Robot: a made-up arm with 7 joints. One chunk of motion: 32 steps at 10 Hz.
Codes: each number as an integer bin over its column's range. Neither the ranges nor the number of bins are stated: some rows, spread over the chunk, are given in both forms.
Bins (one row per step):
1: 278 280 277 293 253 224
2: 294 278 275 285 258 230
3: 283 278 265 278 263 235
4: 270 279 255 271 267 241
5: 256 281 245 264 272 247
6: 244 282 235 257 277 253
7: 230 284 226 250 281 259
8: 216 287 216 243 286 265
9: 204 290 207 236 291 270
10: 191 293 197 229 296 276
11: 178 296 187 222 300 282
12: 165 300 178 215 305 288
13: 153 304 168 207 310 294
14: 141 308 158 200 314 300
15: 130 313 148 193 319 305
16: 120 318 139 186 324 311
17: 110 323 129 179 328 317
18: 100 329 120 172 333 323
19: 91 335 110 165 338 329
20: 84 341 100 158 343 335
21: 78 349 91 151 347 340
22: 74 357 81 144 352 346
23: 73 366 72 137 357 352
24: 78 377 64 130 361 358
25: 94 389 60 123 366 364
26: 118 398 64 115 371 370
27: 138 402 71 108 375 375
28: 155 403 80 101 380 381
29: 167 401 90 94 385 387
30: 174 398 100 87 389 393
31: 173 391 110 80 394 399
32: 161 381 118 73 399 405
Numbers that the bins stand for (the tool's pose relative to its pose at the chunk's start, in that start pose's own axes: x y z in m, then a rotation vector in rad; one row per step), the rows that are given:
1: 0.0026 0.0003 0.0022 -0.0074 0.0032 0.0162
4: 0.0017 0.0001 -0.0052 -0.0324 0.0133 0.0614
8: -0.0046 0.0018 -0.0181 -0.0642 0.0271 0.1253
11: -0.0091 0.0037 -0.0278 -0.0880 0.0372 0.1705
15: -0.0147 0.0074 -0.0408 -0.1209 0.0510 0.2317
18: -0.0183 0.0108 -0.0501 -0.1448 0.0611 0.2796
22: -0.0213 0.0168 -0.0631 -0.1766 0.0749 0.3409
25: -0.0190 0.0237 -0.0700 -0.2004 0.0850 0.3888
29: -0.0104 0.0263 -0.0601 -0.2333 0.0988 0.4500
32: -0.0111 0.0220 -0.0507 -0.2571 0.1089 0.4979
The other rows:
2: 0.0045 -0.0002 0.0015 -0.0165 0.0068 0.0321
3: 0.0032 -0.0002 -0.0018 -0.0245 0.0104 0.0454
5: 0.0001 0.0005 -0.0085 -0.0404 0.0169 0.0774
6: -0.0014 0.0007 -0.0118 -0.0483 0.0206 0.0933
7: -0.0030 0.0011 -0.0148 -0.0562 0.0235 0.1093
9: -0.0060 0.0024 -0.0211 -0.0721 0.0307 0.1386
10: -0.0076 0.0031 -0.0245 -0.0801 0.0343 0.1546
12: -0.0106 0.0046 -0.0308 -0.0960 0.0408 0.1865
13: -0.0120 0.0054 -0.0341 -0.1050 0.0445 0.2025
14: -0.0134 0.0063 -0.0374 -0.1130 0.0474 0.2184
16: -0.0159 0.0085 -0.0438 -0.1289 0.0546 0.2477
17: -0.0171 0.0095 -0.0471 -0.1368 0.0575 0.2637
19: -0.0193 0.0121 -0.0534 -0.1527 0.0647 0.2956
20: -0.0201 0.0134 -0.0567 -0.1607 0.0684 0.3116
21: -0.0208 0.0151 -0.0597 -0.1686 0.0713 0.3249
23: -0.0214 0.0188 -0.0660 -0.1845 0.0785 0.3568
24: -0.0208 0.0212 -0.0687 -0.1924 0.0814 0.3728
26: -0.0161 0.0257 -0.0687 -0.2095 0.0886 0.4047
27: -0.0138 0.0265 -0.0664 -0.2174 0.0915 0.4180
28: -0.0118 0.0268 -0.0634 -0.2254 0.0951 0.4340
30: -0.0096 0.0257 -0.0567 -0.2413 0.1017 0.4659
31: -0.0097 0.0242 -0.0534 -0.2492 0.1053 0.4819

